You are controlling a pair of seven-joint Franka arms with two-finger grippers.
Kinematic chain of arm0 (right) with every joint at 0, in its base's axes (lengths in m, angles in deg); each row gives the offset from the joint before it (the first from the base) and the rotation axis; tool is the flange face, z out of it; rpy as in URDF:
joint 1: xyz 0 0 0.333 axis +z
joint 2: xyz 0 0 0 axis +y
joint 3: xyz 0 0 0.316 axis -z
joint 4: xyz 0.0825 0 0 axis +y
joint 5: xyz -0.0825 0 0.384 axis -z
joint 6: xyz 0 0 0 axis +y
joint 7: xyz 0.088 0 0 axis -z
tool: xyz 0 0 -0.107 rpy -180 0 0
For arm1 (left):
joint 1: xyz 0 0 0.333 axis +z
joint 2: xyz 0 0 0 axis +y
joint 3: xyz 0 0 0.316 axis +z
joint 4: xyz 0.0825 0 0 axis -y
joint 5: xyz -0.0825 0 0.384 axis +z
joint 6: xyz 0 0 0 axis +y
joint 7: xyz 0.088 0 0 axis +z
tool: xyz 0 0 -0.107 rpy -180 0 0
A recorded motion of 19 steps. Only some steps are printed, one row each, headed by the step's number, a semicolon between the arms.
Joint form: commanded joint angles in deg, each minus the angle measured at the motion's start. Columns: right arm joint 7, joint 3, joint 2, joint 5, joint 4, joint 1, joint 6; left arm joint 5, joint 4, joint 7, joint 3, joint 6, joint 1, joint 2.
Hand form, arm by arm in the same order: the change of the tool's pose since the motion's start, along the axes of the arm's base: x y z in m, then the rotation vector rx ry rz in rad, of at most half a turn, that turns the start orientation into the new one. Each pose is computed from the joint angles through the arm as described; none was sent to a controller.
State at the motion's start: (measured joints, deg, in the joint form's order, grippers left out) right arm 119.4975 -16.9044 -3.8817 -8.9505 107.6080 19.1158 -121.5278; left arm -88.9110 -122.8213 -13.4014 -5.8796 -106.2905 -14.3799 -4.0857
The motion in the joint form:
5: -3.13 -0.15 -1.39 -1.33 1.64 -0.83 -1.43; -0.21 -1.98 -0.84 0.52 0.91 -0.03 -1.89
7: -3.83 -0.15 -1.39 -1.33 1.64 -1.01 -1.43; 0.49 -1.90 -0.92 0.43 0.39 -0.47 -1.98
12: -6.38 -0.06 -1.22 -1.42 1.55 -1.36 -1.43; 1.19 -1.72 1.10 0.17 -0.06 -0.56 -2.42
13: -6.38 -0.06 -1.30 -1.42 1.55 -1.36 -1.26; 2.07 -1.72 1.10 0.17 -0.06 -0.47 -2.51
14: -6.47 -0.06 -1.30 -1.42 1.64 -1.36 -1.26; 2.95 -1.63 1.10 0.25 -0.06 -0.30 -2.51
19: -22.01 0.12 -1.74 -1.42 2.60 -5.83 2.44; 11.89 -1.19 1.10 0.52 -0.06 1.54 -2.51
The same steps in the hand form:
5: -0.0019 -0.0074 0.0015 0.0127 -0.0228 0.0298; -0.0096 0.0061 0.0016 -0.0089 -0.0096 -0.0056
7: -0.0009 -0.0088 0.0015 0.0103 -0.0262 0.0382; -0.0115 0.0027 0.0019 0.0043 -0.0191 -0.0131
12: 0.0024 -0.0120 0.0007 0.0033 -0.0363 0.0720; -0.0133 0.0008 0.0062 0.0193 -0.0004 -0.0123
13: 0.0019 -0.0121 0.0011 0.0022 -0.0351 0.0725; -0.0137 0.0018 0.0059 0.0317 -0.0065 -0.0179
14: 0.0018 -0.0122 0.0003 0.0011 -0.0342 0.0739; -0.0128 0.0040 0.0057 0.0438 -0.0126 -0.0207
19: 0.0193 -0.0532 -0.0113 -0.0808 -0.0398 0.2609; -0.0072 0.0244 -0.0012 0.1718 -0.0639 -0.0561

